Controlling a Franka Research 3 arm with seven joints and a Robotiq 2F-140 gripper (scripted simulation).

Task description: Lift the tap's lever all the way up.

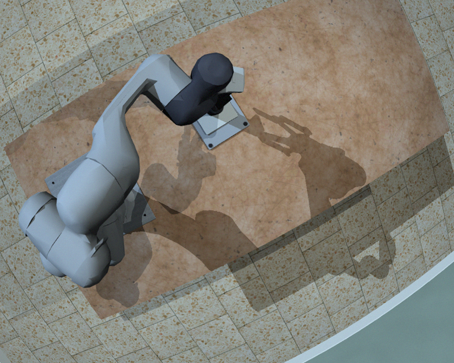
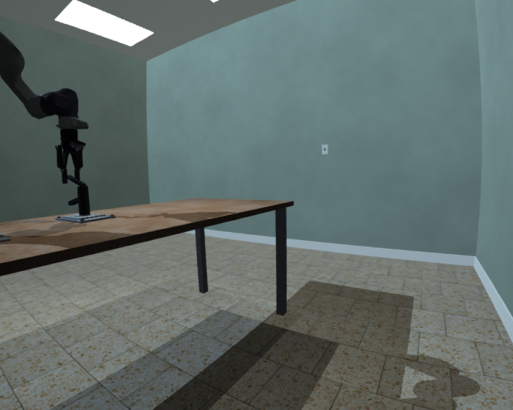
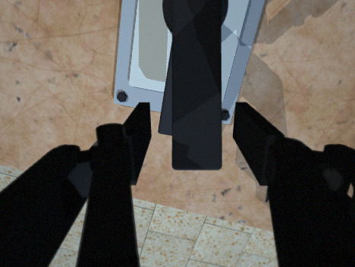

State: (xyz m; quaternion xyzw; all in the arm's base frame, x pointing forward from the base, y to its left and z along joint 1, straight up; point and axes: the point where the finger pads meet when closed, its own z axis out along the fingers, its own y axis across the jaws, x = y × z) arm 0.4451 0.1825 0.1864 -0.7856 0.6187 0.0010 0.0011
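Right now the lever is 30 mm to the right of my hand, 20 mm below it and 10 mm ahead of it. The rest, counted from my hand: base plate 180 mm below, 80 mm to the right, 20 mm ahead.
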